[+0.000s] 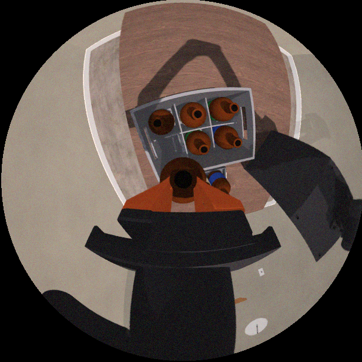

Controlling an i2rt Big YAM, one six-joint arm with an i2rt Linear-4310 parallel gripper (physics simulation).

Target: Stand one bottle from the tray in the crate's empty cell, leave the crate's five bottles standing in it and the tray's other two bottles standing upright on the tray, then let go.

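Note:
My gripper (pixel 182 179) is shut on the neck of a brown bottle (pixel 184 162), which looks roughly upright. The grey crate (pixel 253 125) is beyond it, with five brown bottles standing in it: one at the far left (pixel 161 121), two more in the far row (pixel 193 114) (pixel 223 108) and two in the near row (pixel 198 142) (pixel 227 137). Its near-left cell (pixel 168 147) is empty; the held bottle overlaps the crate's near edge beside that cell. A tray bottle with a blue label (pixel 218 181) shows right of the held bottle. Most of the tray and its other bottle are hidden.
The crate stands on a brown wooden table (pixel 165 35). A black arm part (pixel 310 175) is at the right, near the crate's near-right corner. A pale rim (pixel 86 90) runs outside the table's left side, with a grey strip (pixel 105 95) between them.

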